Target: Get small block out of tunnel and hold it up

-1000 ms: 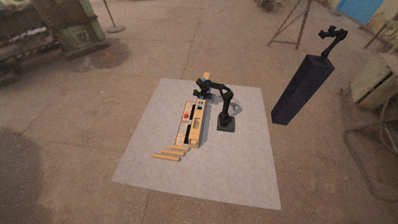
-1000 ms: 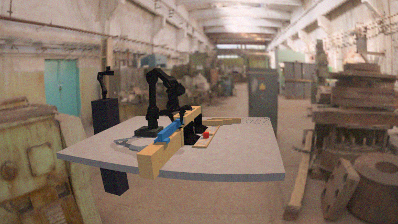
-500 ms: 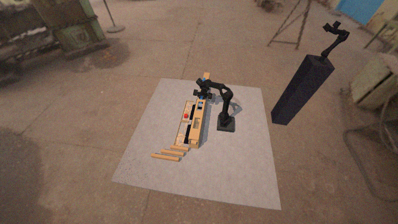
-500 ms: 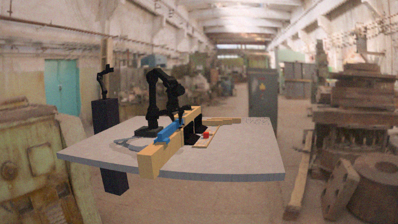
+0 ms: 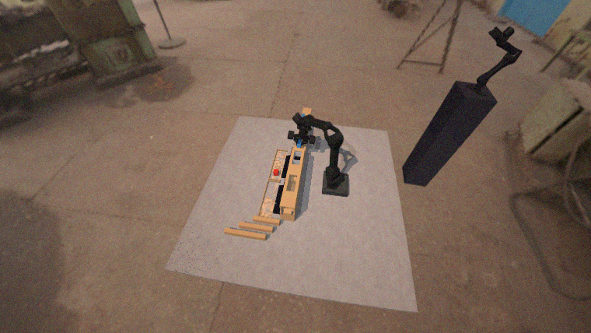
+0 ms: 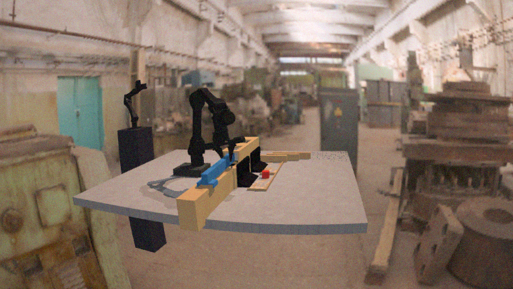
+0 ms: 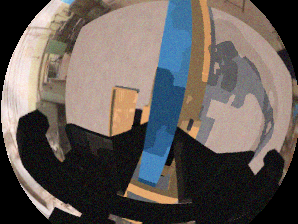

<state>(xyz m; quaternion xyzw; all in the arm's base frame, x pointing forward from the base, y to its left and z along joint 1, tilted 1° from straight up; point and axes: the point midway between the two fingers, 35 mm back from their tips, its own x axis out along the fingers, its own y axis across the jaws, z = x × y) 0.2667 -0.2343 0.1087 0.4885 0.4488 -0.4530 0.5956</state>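
My gripper tip is now 2 cm short of the covered tunnel, 5 cm to the right of it and 5 cm above it. From my gripper tip the other things lie so: red block (12 cm ahead, 20 cm to the left, 10 cm below).
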